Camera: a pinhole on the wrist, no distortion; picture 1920 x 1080 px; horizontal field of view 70.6 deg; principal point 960.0 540.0 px. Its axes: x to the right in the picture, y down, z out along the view. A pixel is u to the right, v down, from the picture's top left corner.
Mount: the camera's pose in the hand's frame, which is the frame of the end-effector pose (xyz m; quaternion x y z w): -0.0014 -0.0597 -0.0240 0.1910 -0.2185 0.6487 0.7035
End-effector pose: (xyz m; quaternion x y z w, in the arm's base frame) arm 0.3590 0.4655 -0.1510 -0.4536 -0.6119 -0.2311 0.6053
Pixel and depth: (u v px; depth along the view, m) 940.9 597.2 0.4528
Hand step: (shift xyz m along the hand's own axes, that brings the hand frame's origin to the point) -0.0478 -0.3134 0.3487
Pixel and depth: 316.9 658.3 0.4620
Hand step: -0.0829 -0.4931 0.2379
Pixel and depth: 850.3 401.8 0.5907
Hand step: 0.0204 -0.4307 0.4415
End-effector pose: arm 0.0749 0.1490 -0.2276 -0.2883 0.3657 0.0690 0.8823
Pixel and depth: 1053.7 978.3 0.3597
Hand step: -0.1371 -0.2278 0.2872
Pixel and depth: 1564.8 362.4 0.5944
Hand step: 0.0574 -0.1747 0.6186
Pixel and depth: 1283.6 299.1 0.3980
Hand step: 0.0513 -0.2068 0.3607
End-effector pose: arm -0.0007 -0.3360 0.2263 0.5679 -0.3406 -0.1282 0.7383
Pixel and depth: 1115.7 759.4 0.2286
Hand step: -0.0502 -0.1610 0.1801
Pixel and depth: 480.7 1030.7 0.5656
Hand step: -0.2516 -0.5204 0.3323
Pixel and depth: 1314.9 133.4 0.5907
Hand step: 0.1496 -0.2728 0.5557
